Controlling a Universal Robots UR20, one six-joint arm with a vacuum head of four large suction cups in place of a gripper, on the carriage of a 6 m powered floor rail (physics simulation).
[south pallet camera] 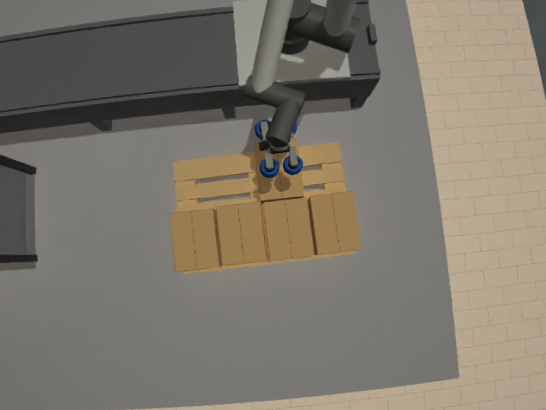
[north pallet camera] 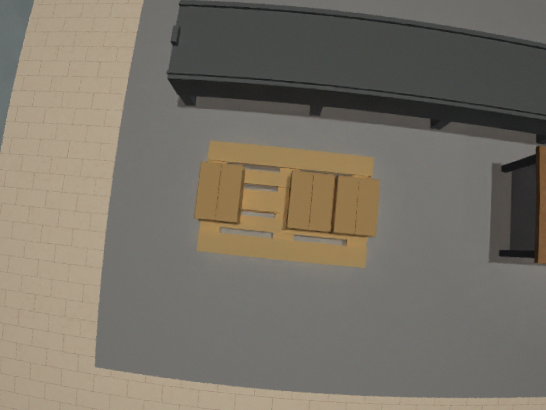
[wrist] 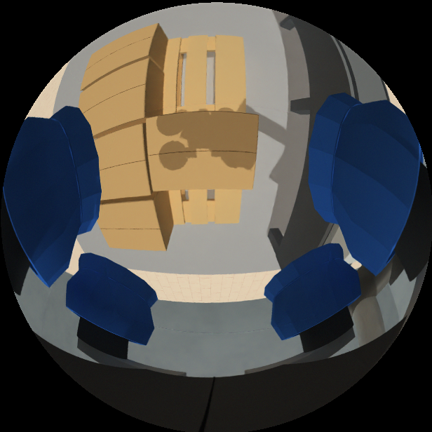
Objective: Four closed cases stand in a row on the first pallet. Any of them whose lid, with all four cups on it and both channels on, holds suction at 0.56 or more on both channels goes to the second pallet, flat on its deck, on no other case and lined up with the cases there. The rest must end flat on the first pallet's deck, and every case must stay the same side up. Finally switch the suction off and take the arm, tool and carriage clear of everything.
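Seen in the pictures: arm's base, origin of its link: (south pallet camera: pixel 290 37).
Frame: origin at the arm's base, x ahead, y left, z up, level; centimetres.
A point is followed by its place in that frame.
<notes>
On the north pallet (north pallet camera: pixel 290 155) {y -548.5, x 66.7, z -42.6 cm}, one case (north pallet camera: pixel 219 192) {y -593.0, x 100.6, z -19.6 cm} sits at the left end. Two more cases (north pallet camera: pixel 311 201) {y -532.9, x 101.1, z -19.7 cm} (north pallet camera: pixel 356 206) {y -503.2, x 101.7, z -19.7 cm} stand close together at the right; bare slats lie between them and the left one. The south pallet (south pallet camera: pixel 215 167) {y -58.4, x 70.8, z -42.6 cm} (wrist: pixel 230 75) carries a row of several cases along its near edge in the south view. Another case (south pallet camera: pixel 280 187) {y -14.6, x 93.1, z -19.6 cm} (wrist: pixel 215 172) lies flat, lid up, behind that row, with a narrow dark gap between. My vacuum head (south pallet camera: pixel 279 148) {y -15.2, x 79.0, z 24.0 cm} is open, holding no case, and hangs above this case; cup shadows fall on its lid.
The dark floor rail (north pallet camera: pixel 350 55) (south pallet camera: pixel 115 60) runs behind both pallets. The pale carriage (south pallet camera: pixel 245 40) {y -28.6, x -0.4, z -0.1 cm} stands near its right end in the south view, with the arm (south pallet camera: pixel 272 45) {y -15.5, x 47.5, z 74.6 cm} reaching over the south pallet. A brown-topped table (north pallet camera: pixel 541 210) {y -377.7, x 94.6, z -4.0 cm} stands at the north view's right edge.
</notes>
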